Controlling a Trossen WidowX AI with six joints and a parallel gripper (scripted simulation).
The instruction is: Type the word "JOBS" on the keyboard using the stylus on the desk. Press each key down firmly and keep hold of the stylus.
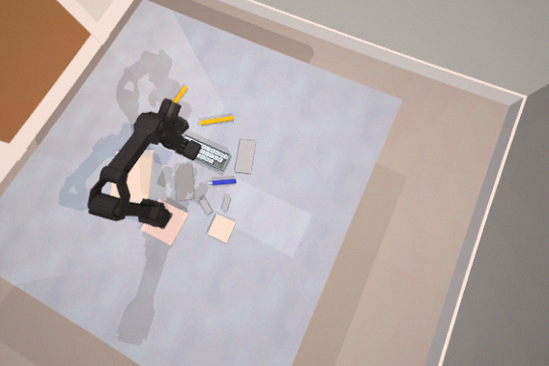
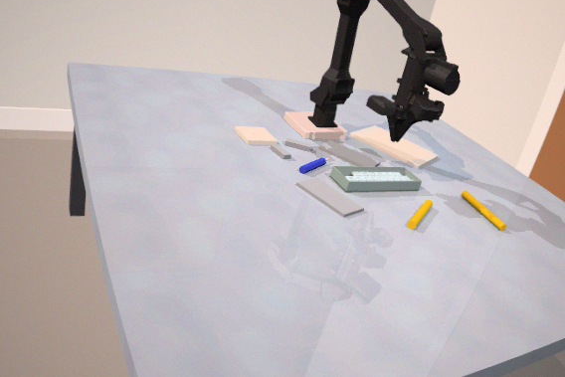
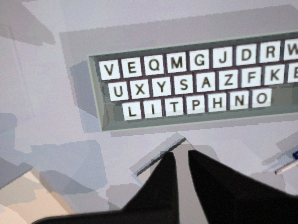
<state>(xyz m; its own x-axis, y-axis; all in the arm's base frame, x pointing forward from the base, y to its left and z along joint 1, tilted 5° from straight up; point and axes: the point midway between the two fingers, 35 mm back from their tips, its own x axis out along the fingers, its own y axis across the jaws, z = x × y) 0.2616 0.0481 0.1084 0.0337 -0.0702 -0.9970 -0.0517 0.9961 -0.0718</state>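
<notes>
The blue stylus is 150 mm to the right of my gripper tip, 90 mm below it and 50 mm behind it. Round my gripper tip: grey stylus tip: 120 mm to the right, 90 mm below, 70 mm behind; beige tile: 260 mm to the right, 190 mm behind, 90 mm below.
</notes>
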